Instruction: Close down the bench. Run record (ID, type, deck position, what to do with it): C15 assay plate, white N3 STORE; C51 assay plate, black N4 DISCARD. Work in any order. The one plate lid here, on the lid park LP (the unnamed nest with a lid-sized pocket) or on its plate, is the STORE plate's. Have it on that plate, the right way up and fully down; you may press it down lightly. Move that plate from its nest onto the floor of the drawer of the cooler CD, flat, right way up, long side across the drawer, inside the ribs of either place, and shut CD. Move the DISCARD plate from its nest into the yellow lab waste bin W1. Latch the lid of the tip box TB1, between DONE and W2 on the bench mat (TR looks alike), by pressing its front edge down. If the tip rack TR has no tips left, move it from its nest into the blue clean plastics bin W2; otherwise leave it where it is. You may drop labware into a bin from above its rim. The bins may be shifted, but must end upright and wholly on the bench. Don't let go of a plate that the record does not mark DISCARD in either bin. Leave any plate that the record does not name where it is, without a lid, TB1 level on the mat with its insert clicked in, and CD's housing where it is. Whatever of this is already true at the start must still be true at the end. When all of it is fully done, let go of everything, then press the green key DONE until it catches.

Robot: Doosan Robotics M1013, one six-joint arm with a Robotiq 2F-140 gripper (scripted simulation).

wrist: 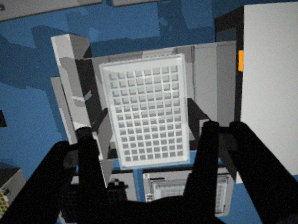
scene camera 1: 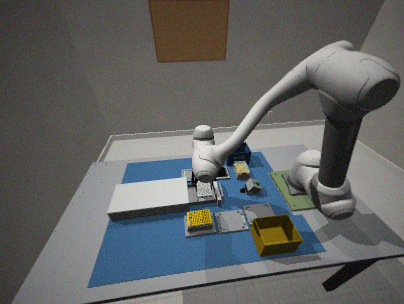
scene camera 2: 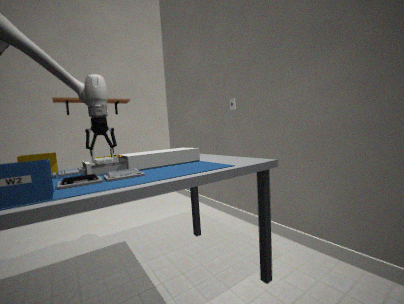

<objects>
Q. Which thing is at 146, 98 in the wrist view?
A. A plate lid.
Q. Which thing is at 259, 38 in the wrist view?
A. A cooler CD.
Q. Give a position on a cooler CD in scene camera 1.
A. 141, 199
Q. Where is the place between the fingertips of my gripper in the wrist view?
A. At 148, 113
</objects>
